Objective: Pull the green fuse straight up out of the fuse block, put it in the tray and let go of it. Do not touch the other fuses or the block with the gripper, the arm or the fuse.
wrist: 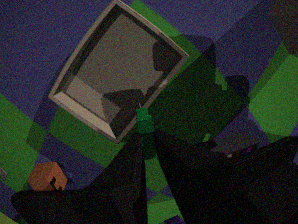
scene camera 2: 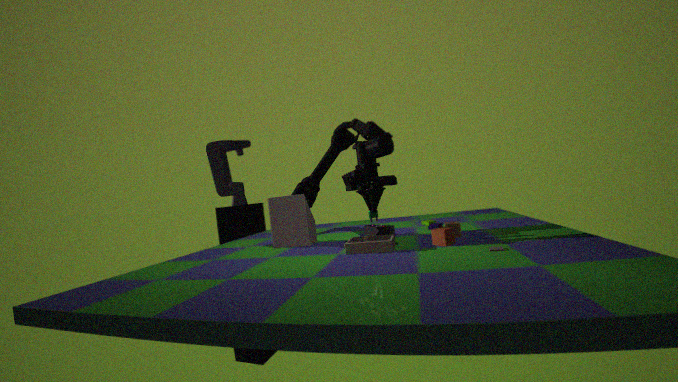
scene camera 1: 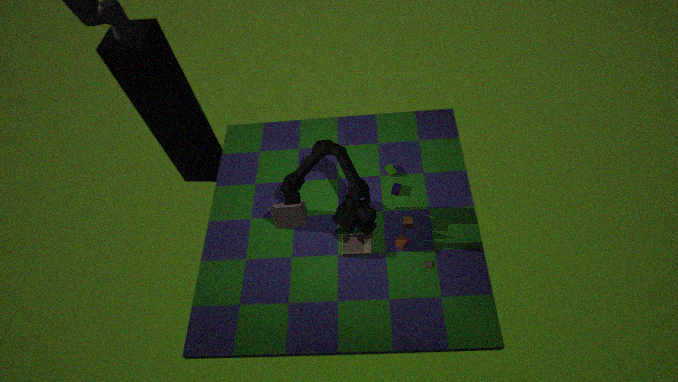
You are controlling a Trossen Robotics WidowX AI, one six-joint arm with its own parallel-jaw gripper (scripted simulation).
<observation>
My gripper (scene camera 2: 373, 212) carries a green fuse. I also see an orange cube (wrist: 46, 176) and a tray (scene camera 2: 381, 243).
My gripper is seen too in the wrist view (wrist: 146, 137). The tray shows as well in the wrist view (wrist: 121, 64).
</observation>
